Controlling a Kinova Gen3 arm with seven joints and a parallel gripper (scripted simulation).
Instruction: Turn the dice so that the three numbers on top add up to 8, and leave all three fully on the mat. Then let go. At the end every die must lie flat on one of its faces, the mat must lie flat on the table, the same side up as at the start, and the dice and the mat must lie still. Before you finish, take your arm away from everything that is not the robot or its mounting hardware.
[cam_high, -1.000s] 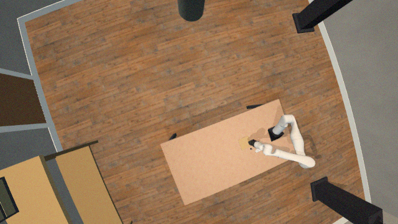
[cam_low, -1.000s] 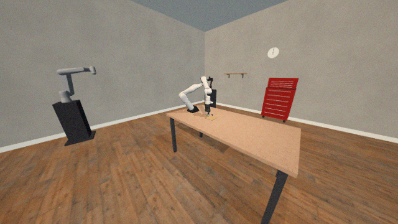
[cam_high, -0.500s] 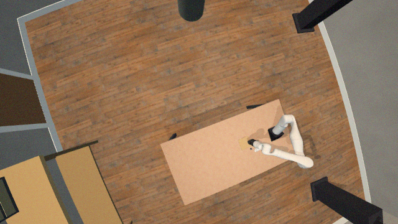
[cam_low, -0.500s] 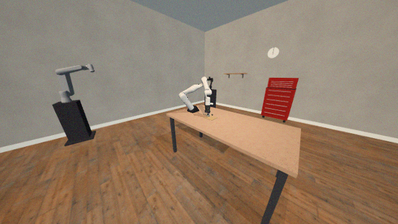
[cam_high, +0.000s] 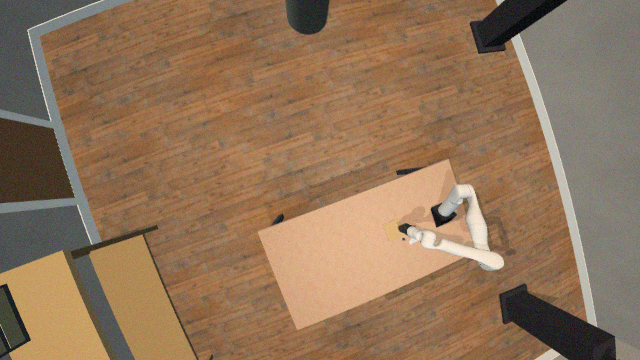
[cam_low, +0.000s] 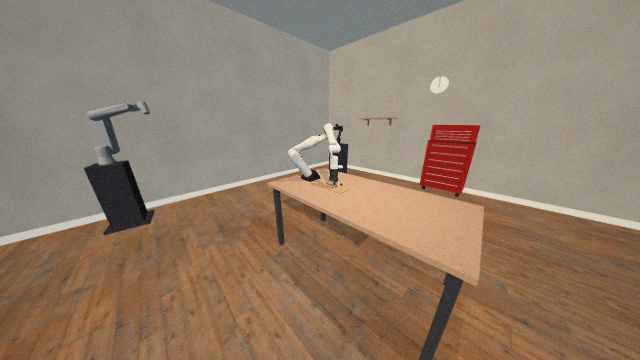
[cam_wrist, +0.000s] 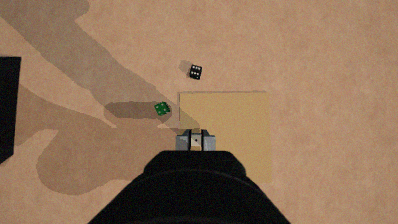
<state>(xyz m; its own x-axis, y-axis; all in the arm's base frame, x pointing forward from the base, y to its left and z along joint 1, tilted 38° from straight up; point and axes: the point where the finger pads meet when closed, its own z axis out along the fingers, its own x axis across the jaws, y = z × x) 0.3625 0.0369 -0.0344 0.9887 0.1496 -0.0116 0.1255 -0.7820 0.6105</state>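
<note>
My gripper is now 1 cm above the white die. The rest, counted from my hand: black die 1 cm behind, 10 cm to the left, 2 cm below; then green die 6 cm behind, 3 cm to the left, 2 cm below; then tan mat 5 cm ahead, 3 cm below.
</note>
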